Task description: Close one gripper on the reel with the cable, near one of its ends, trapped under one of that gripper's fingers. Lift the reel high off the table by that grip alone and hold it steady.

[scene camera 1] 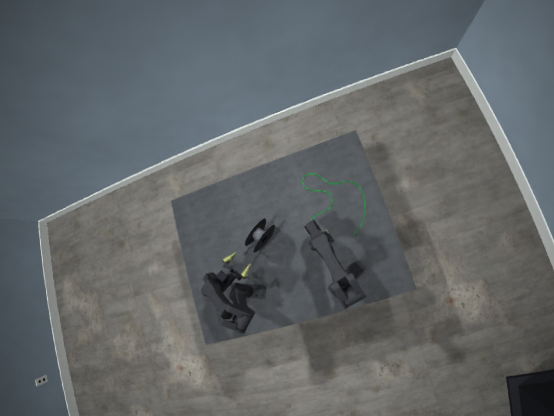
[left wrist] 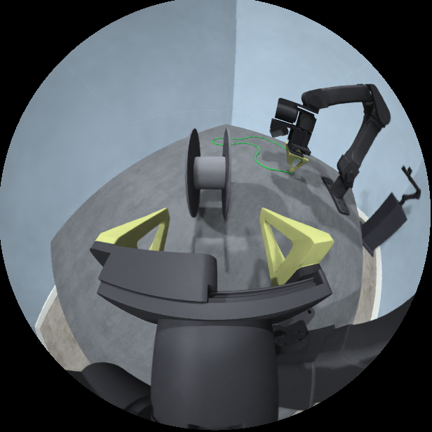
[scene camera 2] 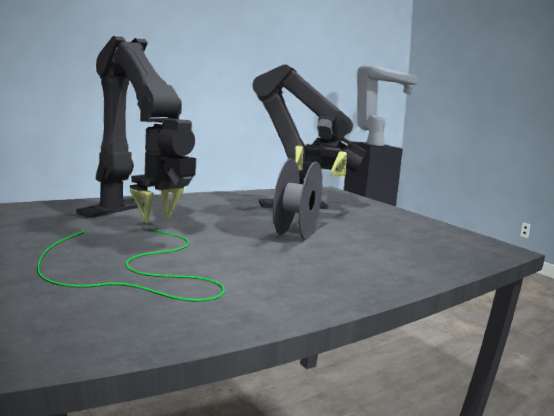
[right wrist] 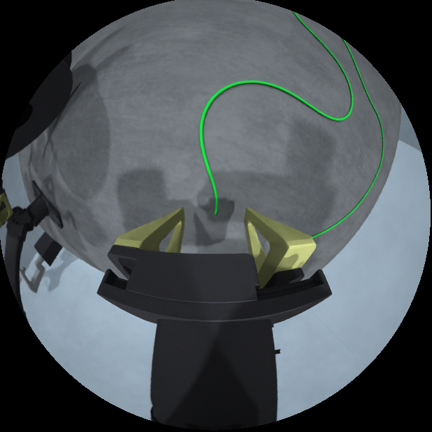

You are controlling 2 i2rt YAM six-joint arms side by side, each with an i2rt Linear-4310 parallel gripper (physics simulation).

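Pixels of known places: left gripper, between the fingertips: (scene camera 1: 243, 257); right gripper, between the fingertips: (scene camera 2: 156, 220); left arm's base, origin of its link: (scene camera 1: 248, 290); right arm's base, origin of its link: (scene camera 2: 111, 209).
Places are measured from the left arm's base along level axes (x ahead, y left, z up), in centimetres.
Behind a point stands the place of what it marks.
Note:
The dark reel (scene camera 1: 258, 234) {x 31.3, y -7.8, z 12.0 cm} (scene camera 2: 292, 197) {x 33.2, y -10.0, z 9.4 cm} (left wrist: 210, 172) stands on its two flange rims, its pale hub level. The green cable (scene camera 1: 365, 205) {x 48.5, y -61.9, z 0.3 cm} (scene camera 2: 75, 286) {x 62.2, y -52.4, z 0.1 cm} (left wrist: 256, 155) (right wrist: 202, 132) lies in loops on the table, apart from the reel. My left gripper (scene camera 1: 243, 258) {x 19.0, y -1.1, z 13.4 cm} (scene camera 2: 319, 161) {x 19.0, y -1.1, z 13.4 cm} (left wrist: 214, 212) is wide open and empty, tilted toward the reel on the side of the arm bases. My right gripper (scene camera 2: 157, 220) {x 29.2, y -39.7, z 2.5 cm} (right wrist: 214, 212) is partly open, pointing down just above the table; one cable end lies below, between its fingertips. Its fingers are mostly hidden in scene camera 1.
The dark table (scene camera 1: 200, 215) {x 41.2, y 33.1, z 0.0 cm} (scene camera 2: 350, 280) {x 58.9, y -5.2, z 0.0 cm} carries both arm bases. The cable's other end lies beside the right gripper, toward the picture's right in scene camera 1. A pale arm (scene camera 2: 369, 100) on a dark pedestal (scene camera 2: 385, 175) stands behind the table.

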